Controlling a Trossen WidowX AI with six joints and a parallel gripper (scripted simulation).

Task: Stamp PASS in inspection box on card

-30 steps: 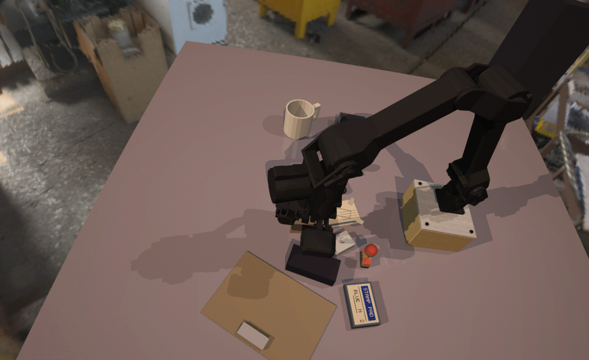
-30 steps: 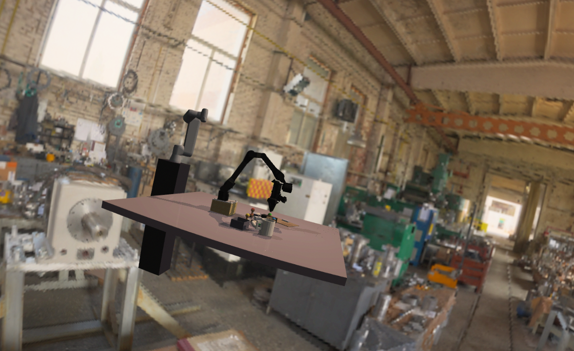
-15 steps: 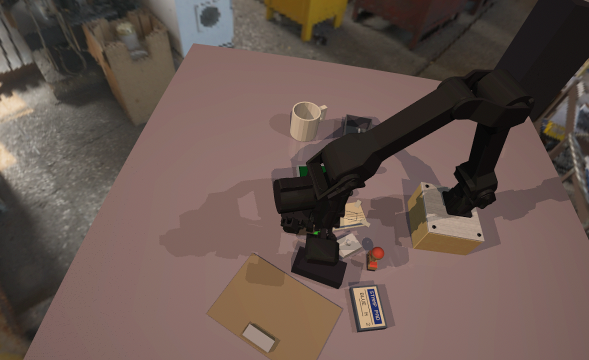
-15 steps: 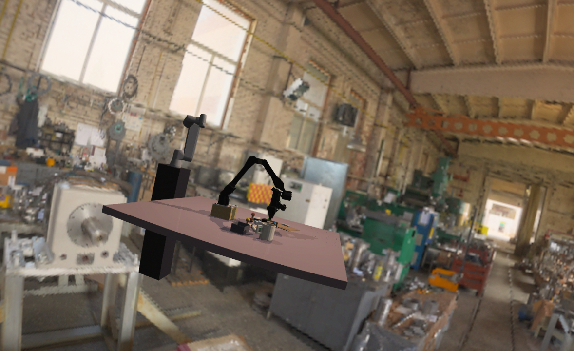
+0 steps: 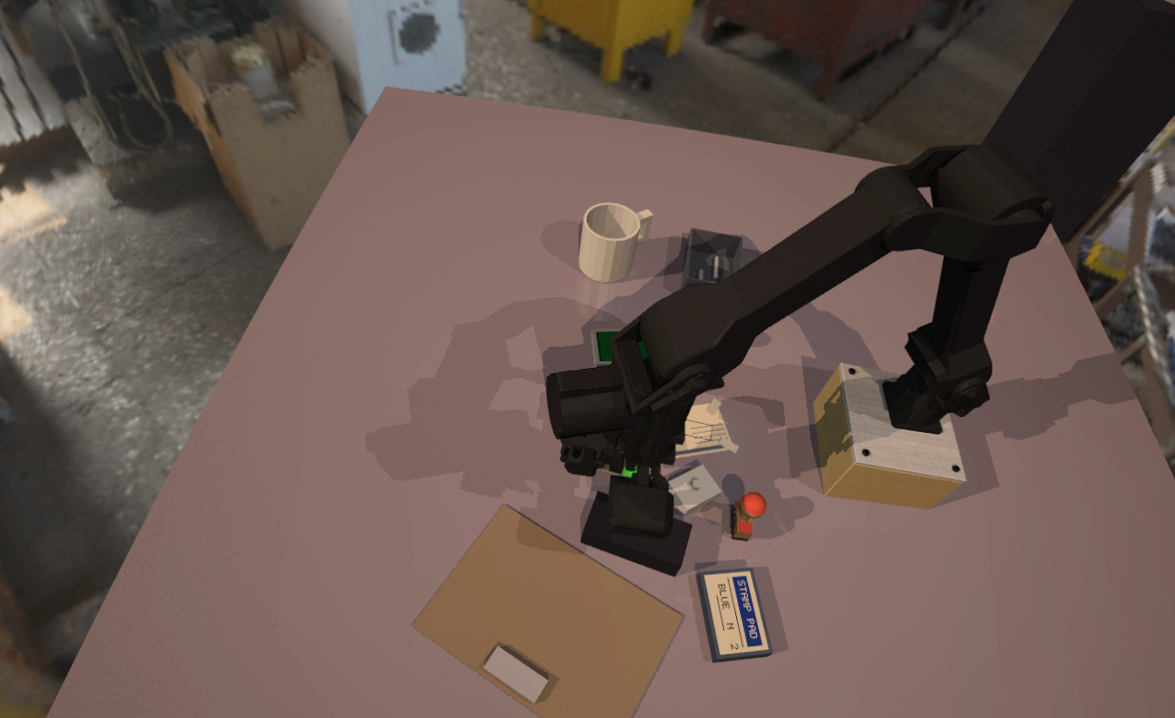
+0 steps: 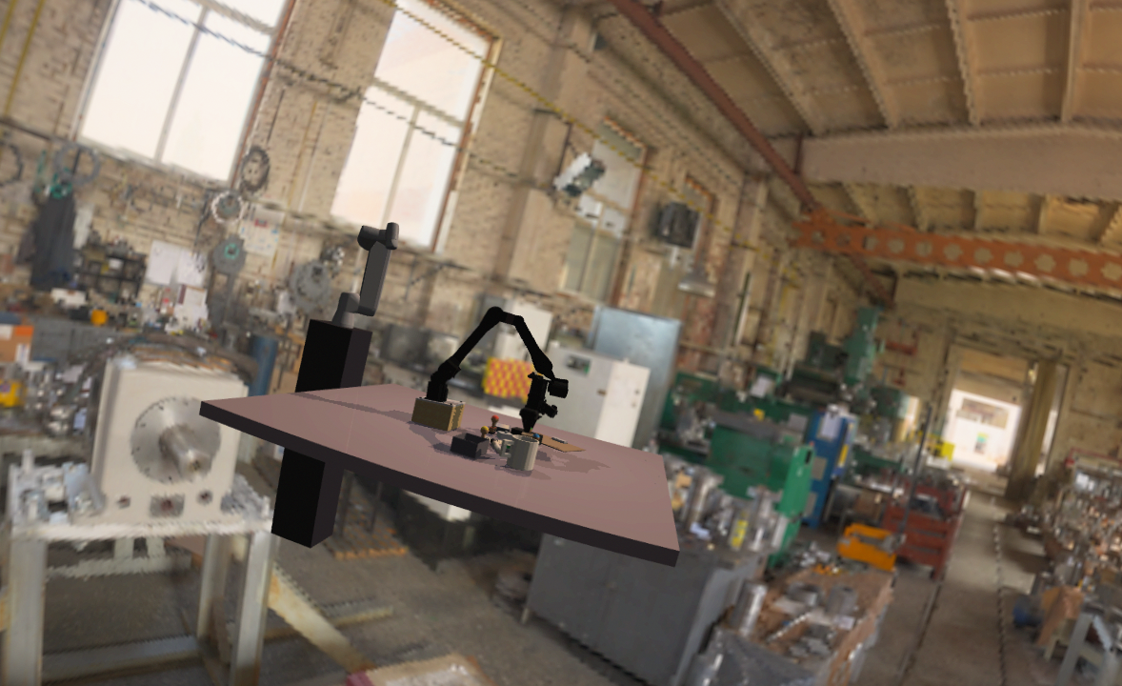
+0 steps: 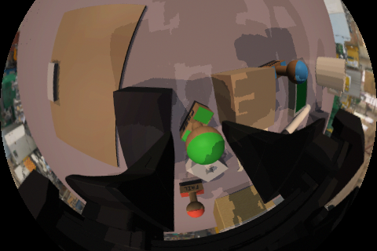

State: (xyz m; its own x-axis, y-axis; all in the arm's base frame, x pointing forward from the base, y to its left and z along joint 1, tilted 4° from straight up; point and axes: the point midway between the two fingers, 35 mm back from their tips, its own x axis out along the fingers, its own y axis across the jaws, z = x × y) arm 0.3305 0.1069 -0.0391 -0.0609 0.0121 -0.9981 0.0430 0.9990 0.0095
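Right now the green-knobbed PASS stamp is 10 mm below my gripper tip. Round my gripper tip: brown box (20 mm ahead, 60 mm to the right, 10 mm below); blue-knobbed stamp (40 mm ahead, 120 mm to the right, 10 mm below); black square pad (10 mm behind, 50 mm to the left, 20 mm below).
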